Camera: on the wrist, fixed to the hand. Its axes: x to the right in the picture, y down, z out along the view.
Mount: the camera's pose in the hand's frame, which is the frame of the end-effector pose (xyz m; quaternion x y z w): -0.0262 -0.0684 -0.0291 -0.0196 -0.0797 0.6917 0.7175
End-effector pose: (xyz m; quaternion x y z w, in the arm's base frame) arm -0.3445 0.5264 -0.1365 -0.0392 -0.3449 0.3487 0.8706
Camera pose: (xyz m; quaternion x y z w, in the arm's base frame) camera -0.3001 0.4632 -0.1525 -0.2560 -0.2966 0.8487 0.3552
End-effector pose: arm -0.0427 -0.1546 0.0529 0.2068 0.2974 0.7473 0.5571
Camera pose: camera -0.0051 -0.1720 -0.0141 -0.4027 -0.0113 -0.9109 0.0894
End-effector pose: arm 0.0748 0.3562 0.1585 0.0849 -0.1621 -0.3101 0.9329
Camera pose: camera 0.0277 0.3195 0.1071 -0.0942 -0.2433 0.4129 0.8726
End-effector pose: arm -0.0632 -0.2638 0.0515 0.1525 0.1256 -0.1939 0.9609
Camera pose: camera -0.1200 -0.3052 0.0158 0.1620 -0.0882 0.5159 0.8366
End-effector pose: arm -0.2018 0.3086 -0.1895 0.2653 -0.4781 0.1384 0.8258
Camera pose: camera -0.1612 0.2697 -0.2447 -0.1455 -0.5951 0.6400 0.4639
